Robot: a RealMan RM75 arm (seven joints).
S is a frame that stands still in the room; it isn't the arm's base.
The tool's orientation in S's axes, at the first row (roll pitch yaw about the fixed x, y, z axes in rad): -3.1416 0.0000 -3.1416
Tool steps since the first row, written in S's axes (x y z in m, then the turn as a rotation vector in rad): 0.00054 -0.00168 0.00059 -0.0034 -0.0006 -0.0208; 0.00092 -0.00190 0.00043 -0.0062 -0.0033 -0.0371; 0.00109 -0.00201 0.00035 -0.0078 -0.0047 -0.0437; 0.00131 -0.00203 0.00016 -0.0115 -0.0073 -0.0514; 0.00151 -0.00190 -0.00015 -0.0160 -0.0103 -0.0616; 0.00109 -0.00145 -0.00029 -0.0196 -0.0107 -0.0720; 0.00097 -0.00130 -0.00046 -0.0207 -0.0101 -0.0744; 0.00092 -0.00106 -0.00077 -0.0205 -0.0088 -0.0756; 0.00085 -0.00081 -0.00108 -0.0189 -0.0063 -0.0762; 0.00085 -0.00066 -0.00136 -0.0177 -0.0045 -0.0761; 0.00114 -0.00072 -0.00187 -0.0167 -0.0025 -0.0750
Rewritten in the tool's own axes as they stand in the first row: -0.00054 -0.00168 -0.00059 0.0034 -0.0006 0.0208; -0.00092 -0.00190 -0.00043 0.0062 -0.0033 0.0371; -0.00109 -0.00201 -0.00035 0.0078 -0.0047 0.0437; -0.00131 -0.00203 -0.00016 0.0115 -0.0073 0.0514; -0.00151 -0.00190 0.00015 0.0160 -0.0103 0.0616; -0.00109 -0.00145 0.00029 0.0196 -0.0107 0.0720; -0.00097 -0.00130 0.00046 0.0207 -0.0101 0.0744; -0.00092 -0.00106 0.00077 0.0205 -0.0088 0.0756; -0.00085 -0.00081 0.00108 0.0189 -0.0063 0.0762; -0.00085 -0.00066 0.00136 0.0177 -0.0045 0.0761; -0.00114 -0.00072 0.00187 0.0167 -0.0025 0.0750
